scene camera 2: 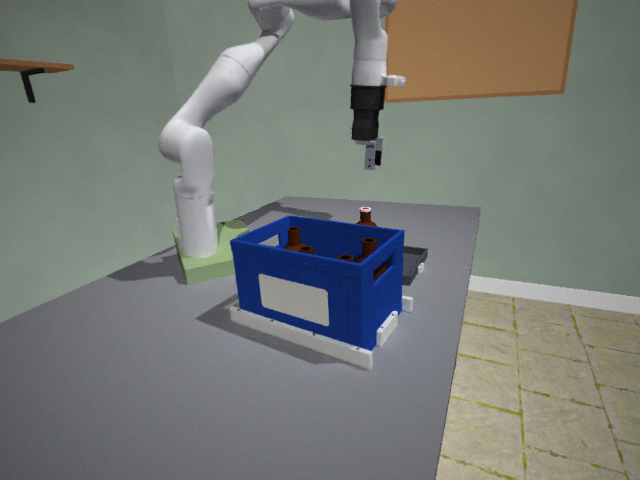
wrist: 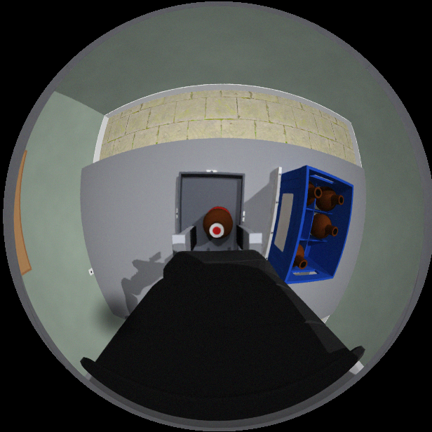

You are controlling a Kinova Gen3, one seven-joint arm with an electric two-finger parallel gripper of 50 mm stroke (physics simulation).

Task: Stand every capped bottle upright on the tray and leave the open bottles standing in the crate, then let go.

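Places are measured from the arm's base along level axes (x ahead, y left, z up), in millimetres.
Pixels of known places: gripper, fingertip midpoint: [scene camera 2: 372,167]; arm's base, origin of the base link: [scene camera 2: 201,248].
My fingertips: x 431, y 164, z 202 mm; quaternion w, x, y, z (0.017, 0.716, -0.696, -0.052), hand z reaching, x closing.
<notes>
Ahead of a thing's pixels: the offset from my fingertips to its top centre. "spot": to the spot under its first point.
A brown bottle with a white and red cap {dz -104, dx -21, dy +4 mm} [scene camera 2: 365,209] [wrist: 216,230] stands upright on the dark grey tray {spot: dz -259, dx +92, dy +104 mm} [scene camera 2: 416,256] [wrist: 192,175]; the crate hides its lower part in the scene view. My gripper [scene camera 2: 374,166] [wrist: 216,234] is open and empty, high above this bottle and apart from it. The blue crate {dz -89, dx -23, dy -262 mm} [scene camera 2: 305,268] [wrist: 295,230] holds several brown bottles without caps. Their open necks show at the back left [scene camera 2: 293,232], at the right [scene camera 2: 368,243] and nearer the front wall [scene camera 2: 345,257]. In the wrist view open bottles [wrist: 329,199] [wrist: 323,226] [wrist: 301,261] stand in separate compartments.
White rails {dz -234, dx -34, dy -361 mm} [scene camera 2: 305,333] [wrist: 273,215] lie along the crate's foot. The crate walls rise beside the tray, to its right in the wrist view. The green robot base block [scene camera 2: 206,268] is left of the crate. The table edge [scene camera 2: 460,330] drops to a tiled floor [scene camera 2: 542,361].
</notes>
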